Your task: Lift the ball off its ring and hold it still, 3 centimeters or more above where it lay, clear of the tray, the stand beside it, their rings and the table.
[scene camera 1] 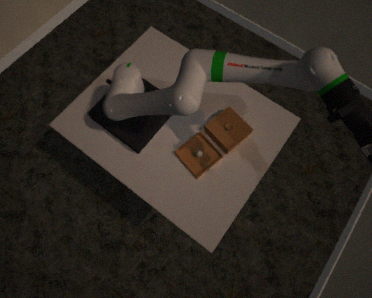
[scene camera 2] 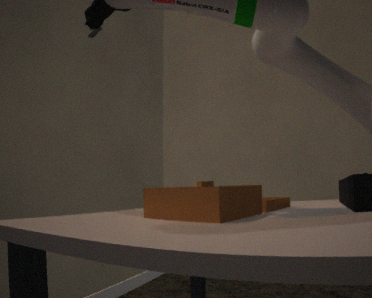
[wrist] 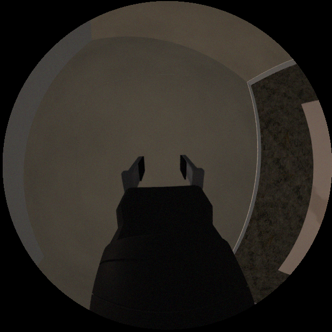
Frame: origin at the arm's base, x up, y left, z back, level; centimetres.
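Where they show: gripper, fingertip midpoint: (scene camera 2: pixel 89 30).
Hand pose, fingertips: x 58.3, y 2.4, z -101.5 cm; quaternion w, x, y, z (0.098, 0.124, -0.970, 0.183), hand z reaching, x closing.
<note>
Each offset is from my fingertips to the top centre of the thing. "spot": to the spot under its first point. Level surfaces: height alone.
A small pale ball {dx -60.5, dy -8.1, dz +54.3 cm} (scene camera 1: pixel 199 154) rests at the middle of the shallow orange-brown tray {spot: dx -65.2, dy -12.5, dz +60.1 cm} (scene camera 1: pixel 185 155) in scene camera 1; its ring is too small to tell there. The taller brown stand (scene camera 1: pixel 240 131) (scene camera 2: pixel 182 205) is beside the tray, with an empty ring {spot: dx -58.5, dy +10.8, dz +48.0 cm} (scene camera 1: pixel 228 130) (scene camera 2: pixel 205 184) on its top. In scene camera 2 part of the tray {spot: dx -64.1, dy -4.1, dz +63.0 cm} (scene camera 2: pixel 277 204) shows behind the stand, and the ball does not show. My gripper (wrist: pixel 162 162) (scene camera 2: pixel 94 33) is open and empty, high up and well out to the side of the tray and stand, past the table's edge. It faces a wall in the wrist view.
The pale table {dx -65.5 cm} (scene camera 1: pixel 200 220) (scene camera 2: pixel 310 235) (wrist: pixel 322 165) carries the tray, the stand and the dark robot base plate (scene camera 1: pixel 137 137). The arm (scene camera 1: pixel 270 72) reaches above the table, over the far side of the stand. Walls and dark floor (scene camera 1: pixel 60 225) surround the table.
</note>
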